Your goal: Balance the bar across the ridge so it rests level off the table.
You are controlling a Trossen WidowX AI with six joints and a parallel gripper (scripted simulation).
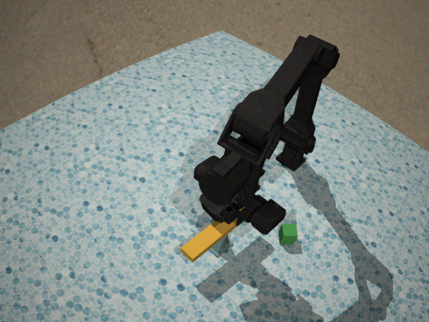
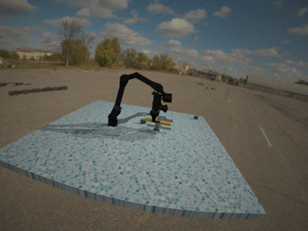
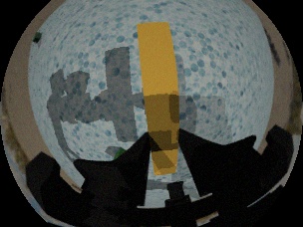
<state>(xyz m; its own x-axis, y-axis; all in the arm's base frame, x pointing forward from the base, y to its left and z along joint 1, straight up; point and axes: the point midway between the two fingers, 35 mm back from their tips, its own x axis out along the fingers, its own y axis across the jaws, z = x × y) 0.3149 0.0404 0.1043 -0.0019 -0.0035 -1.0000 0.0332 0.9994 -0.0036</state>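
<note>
The yellow bar lies 30 mm ahead of my gripper tip.
</note>
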